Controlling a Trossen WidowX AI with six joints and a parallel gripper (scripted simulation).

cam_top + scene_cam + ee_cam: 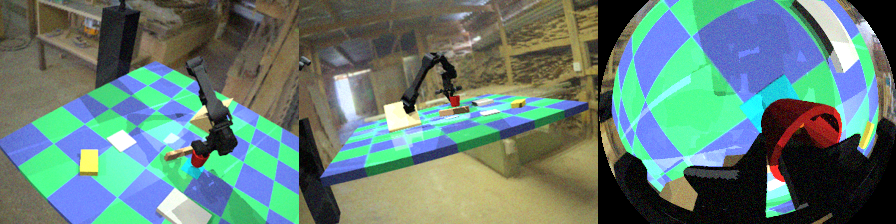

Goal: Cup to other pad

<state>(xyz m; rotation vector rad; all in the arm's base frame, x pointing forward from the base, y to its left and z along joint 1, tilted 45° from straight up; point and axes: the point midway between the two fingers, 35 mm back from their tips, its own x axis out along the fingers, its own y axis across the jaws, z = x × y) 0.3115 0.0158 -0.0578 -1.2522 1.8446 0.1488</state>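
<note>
My gripper tip is 90 mm above the cyan pad, 30 mm short of it and 20 mm to the left of it. Also, from my gripper tip: red cup (20 mm to the right, 20 mm ahead); then wooden block (90 mm to the right, 70 mm below, 30 mm behind); then pale blue pad (160 mm to the right, 90 mm below, 80 mm behind).
</note>
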